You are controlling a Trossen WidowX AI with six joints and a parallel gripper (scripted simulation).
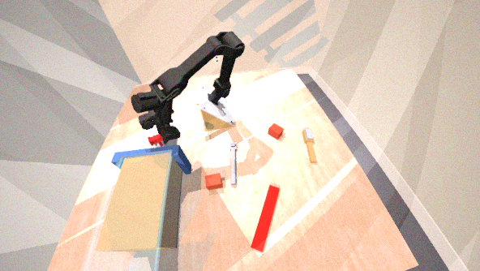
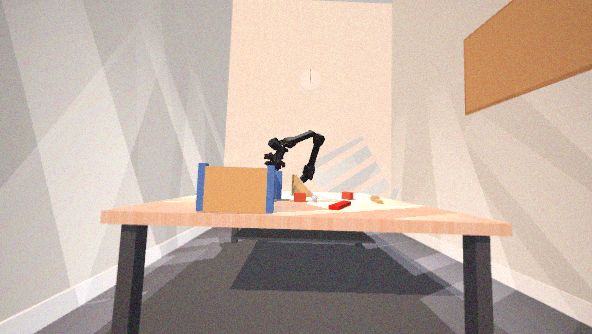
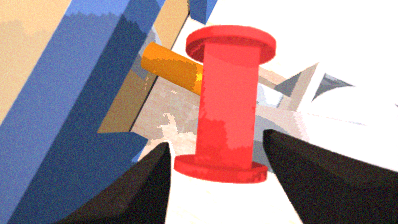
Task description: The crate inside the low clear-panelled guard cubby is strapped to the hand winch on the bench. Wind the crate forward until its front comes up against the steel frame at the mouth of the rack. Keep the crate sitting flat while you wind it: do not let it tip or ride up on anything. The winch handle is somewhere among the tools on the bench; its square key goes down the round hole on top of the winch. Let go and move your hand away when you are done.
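My gripper tip is 20 mm to the left of the red grip. From my gripper tip the other things lie so: blue steel frame: 70 mm ahead, 50 mm to the right, 30 mm below; grey winch: 110 mm behind, 40 mm to the right, 100 mm below; grey crank arm: 30 mm behind, 20 mm to the right, 30 mm below.
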